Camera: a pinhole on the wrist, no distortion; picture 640 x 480 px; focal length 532.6 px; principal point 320.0 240.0 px. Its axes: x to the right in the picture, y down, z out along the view. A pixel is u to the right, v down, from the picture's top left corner.
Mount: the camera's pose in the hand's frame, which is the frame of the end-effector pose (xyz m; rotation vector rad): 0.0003 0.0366 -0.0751 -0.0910 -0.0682 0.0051
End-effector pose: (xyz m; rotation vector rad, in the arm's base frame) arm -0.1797 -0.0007 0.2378 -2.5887 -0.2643 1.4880
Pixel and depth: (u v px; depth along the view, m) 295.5 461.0 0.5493
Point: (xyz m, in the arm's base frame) -0.5736 -0.3033 0.0007
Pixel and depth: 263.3 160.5 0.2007
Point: -0.3035 -0.0279 0.1990
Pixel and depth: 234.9 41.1 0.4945
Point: -0.6135 0.0906 0.1401
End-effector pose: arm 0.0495 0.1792 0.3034 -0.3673 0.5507 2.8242
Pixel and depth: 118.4 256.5 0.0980
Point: 0.0730 0.1355 0.3495
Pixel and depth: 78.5 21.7 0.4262
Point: 0.2160 0.3671 0.6488
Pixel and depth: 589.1 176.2 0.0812
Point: 0.0044 0.1583 0.3130
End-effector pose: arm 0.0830 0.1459 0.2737 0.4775 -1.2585 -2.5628
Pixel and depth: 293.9 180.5 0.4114
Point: -0.0036 0.3878 0.4979
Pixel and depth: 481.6 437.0 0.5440
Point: -0.1926 0.2575 0.7433
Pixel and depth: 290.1 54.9 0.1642
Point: 0.0644 0.2228 0.3262
